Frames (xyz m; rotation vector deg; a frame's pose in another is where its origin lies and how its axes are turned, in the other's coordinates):
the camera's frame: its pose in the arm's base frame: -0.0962 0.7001 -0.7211 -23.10 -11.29 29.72
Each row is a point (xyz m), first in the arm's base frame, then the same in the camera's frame.
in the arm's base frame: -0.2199 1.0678 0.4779
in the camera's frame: 0.1824 -0.1594 1.2367
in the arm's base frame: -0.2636 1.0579 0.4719
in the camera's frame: 0.1396 -0.1454 1.2404
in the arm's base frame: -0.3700 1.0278 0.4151
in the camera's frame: 0.0287 -0.0984 1.2095
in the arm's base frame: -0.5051 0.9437 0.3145
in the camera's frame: -0.1381 -0.0631 1.1296
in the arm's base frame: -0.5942 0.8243 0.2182
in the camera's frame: -0.2836 -0.0779 1.0292
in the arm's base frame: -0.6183 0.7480 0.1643
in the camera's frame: -0.3480 -0.1050 0.9627
